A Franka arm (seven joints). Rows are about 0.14 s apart.
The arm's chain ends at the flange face. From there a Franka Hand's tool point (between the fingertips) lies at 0.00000 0.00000 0.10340 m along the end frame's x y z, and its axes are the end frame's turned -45 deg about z.
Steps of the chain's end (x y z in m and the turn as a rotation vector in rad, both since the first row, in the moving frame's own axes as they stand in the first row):
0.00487 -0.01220 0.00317 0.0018 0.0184 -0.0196
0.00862 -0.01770 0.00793 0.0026 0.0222 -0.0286
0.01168 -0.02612 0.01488 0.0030 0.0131 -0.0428
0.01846 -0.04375 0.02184 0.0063 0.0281 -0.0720
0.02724 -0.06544 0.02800 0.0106 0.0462 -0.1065
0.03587 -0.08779 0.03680 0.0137 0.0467 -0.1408
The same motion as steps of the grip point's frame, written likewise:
0.01356 -0.00398 0.00315 -0.0117 0.0143 -0.0196
0.02044 -0.00501 0.00790 -0.0139 0.0175 -0.0286
0.02792 -0.00950 0.01487 -0.0071 0.0114 -0.0428
0.04656 -0.01638 0.02180 -0.0154 0.0243 -0.0720
0.06982 -0.02464 0.02788 -0.0252 0.0402 -0.1065
0.09201 -0.03462 0.03668 -0.0233 0.0427 -0.1408

